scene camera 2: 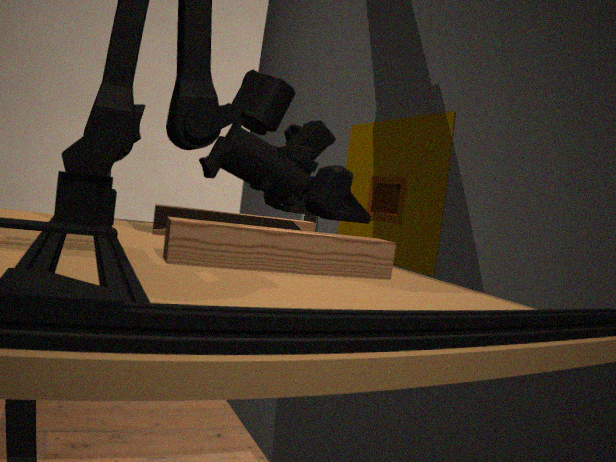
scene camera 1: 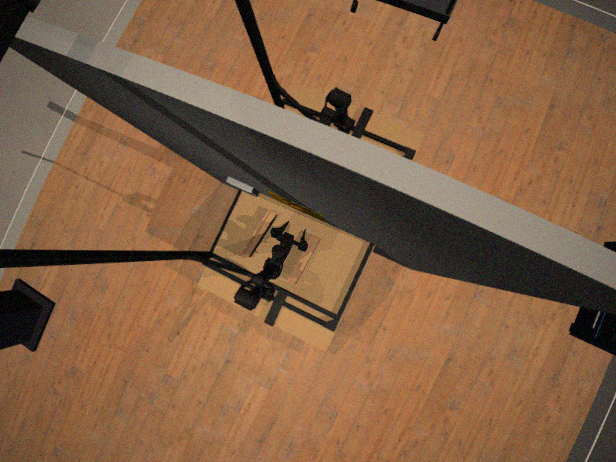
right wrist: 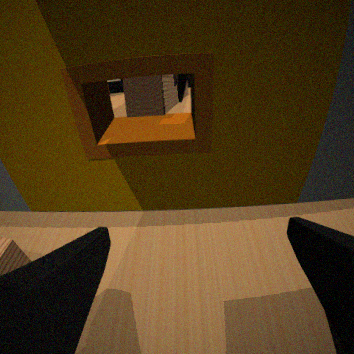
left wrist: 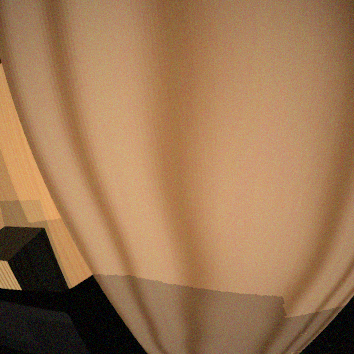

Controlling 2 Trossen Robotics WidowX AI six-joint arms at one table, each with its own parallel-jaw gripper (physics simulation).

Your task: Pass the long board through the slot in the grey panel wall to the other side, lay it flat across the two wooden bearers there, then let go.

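Note:
The long board [left wrist: 197,147] is pale wood and fills the left wrist view. My left gripper is shut on it, and its fingers are hidden. The yellow panel [scene camera 2: 418,183] [right wrist: 246,147] in the grey wall [scene camera 1: 361,156] [scene camera 2: 489,137] has a rectangular slot [scene camera 2: 387,198] [right wrist: 147,116]. A wood-grained end [right wrist: 143,95] shows through the slot from the far side. My right gripper [scene camera 1: 293,230] [scene camera 2: 354,210] [right wrist: 199,232] is open and empty, low over the table and pointing at the slot. Two wooden bearers lie on the table, a near one [scene camera 2: 279,252] and a far one [scene camera 2: 228,216].
The table [scene camera 1: 335,270] [scene camera 2: 306,293] [right wrist: 197,288] has a black frame [scene camera 2: 306,325] along its near edge. The right arm's upright links [scene camera 2: 192,92] stand at the left. The left arm's base [scene camera 1: 338,107] stands beyond the wall.

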